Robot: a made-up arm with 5 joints.
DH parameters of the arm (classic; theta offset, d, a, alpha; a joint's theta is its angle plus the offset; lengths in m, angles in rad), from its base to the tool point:
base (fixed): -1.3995 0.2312 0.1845 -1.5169
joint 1: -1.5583 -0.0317 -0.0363 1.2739
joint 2: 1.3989 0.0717 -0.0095 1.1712
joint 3: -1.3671 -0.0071 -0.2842 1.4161
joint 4: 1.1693 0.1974 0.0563 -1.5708
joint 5: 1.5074 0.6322 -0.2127 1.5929
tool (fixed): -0.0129 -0.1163 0 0
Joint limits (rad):
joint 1: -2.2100..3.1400
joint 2: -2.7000..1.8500
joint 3: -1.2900..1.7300
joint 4: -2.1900..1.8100
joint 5: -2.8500..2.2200
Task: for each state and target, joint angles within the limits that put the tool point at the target. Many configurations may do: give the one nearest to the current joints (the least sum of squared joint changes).
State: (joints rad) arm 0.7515 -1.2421 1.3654 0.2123 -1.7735
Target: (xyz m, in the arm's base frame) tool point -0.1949 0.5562 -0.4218
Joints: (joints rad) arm 0.5723 -1.1602 1.0671 0.1179 -1.3579
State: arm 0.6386 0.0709 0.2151 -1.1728 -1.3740
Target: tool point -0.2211 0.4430 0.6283
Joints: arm 0.0434 -0.1376 0.2466 -1.3063 -1.4947
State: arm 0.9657 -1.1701 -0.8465 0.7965 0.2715
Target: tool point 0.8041 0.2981 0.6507
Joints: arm 0.8585 -0.9226 -1.1319 1.0113 0.2681
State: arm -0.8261 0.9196 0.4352 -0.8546 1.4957
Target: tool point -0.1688 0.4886 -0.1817
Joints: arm -1.4650 0.3674 0.3388 -0.8318 1.5019
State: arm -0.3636 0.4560 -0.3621 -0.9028 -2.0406
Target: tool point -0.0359 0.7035 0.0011
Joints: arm -0.4367 0.3085 0.1285 -0.6037 -1.8452
